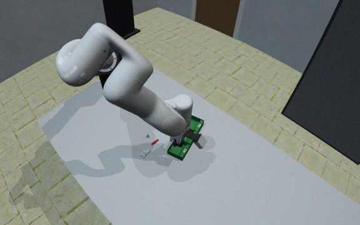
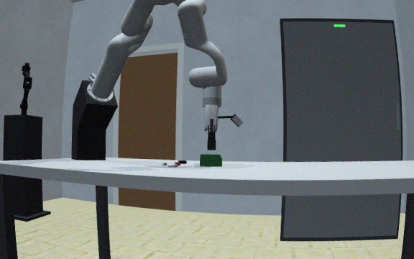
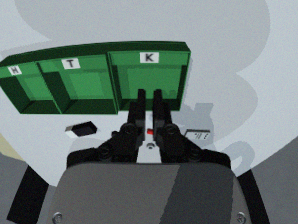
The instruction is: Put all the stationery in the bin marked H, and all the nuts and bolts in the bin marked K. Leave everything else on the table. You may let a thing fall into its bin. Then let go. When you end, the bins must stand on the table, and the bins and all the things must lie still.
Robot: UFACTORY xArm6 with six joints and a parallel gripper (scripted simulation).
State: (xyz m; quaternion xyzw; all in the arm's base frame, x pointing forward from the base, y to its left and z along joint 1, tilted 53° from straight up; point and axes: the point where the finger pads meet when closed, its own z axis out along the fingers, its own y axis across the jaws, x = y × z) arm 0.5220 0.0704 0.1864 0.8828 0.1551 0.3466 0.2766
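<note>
The green three-compartment bin lies 80 mm to the left of my hand, 60 mm below it and 10 mm behind it. Also, from my hand: black nut (150 mm behind, 80 mm below, 50 mm to the left); red stick (130 mm behind, 80 mm below, 40 mm to the right); white domino (130 mm behind, 120 mm to the right, 80 mm below).
</note>
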